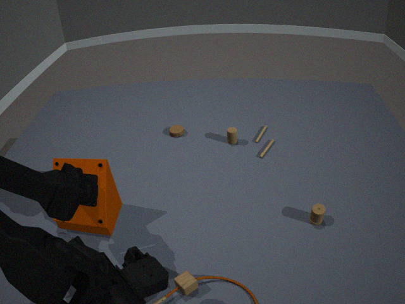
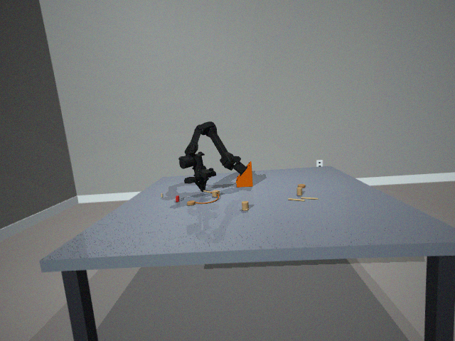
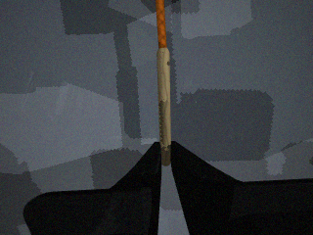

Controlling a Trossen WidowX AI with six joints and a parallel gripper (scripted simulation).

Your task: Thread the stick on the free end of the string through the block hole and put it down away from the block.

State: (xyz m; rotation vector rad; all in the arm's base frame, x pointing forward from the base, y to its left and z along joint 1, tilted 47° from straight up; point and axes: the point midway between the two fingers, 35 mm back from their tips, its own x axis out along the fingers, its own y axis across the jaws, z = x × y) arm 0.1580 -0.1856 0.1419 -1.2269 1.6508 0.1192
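Right now the wooden block is 8 cm to the left of my gripper tip, 7 cm ahead of it and 1 cm above it. From my gripper tip the other things lie so: thin wooden stick: 3 cm to the left, 3 cm ahead, 1 cm above; then round wooden button: 20 cm ahead, 2 cm to the right; then red piece: 13 cm ahead, 11 cm to the right.
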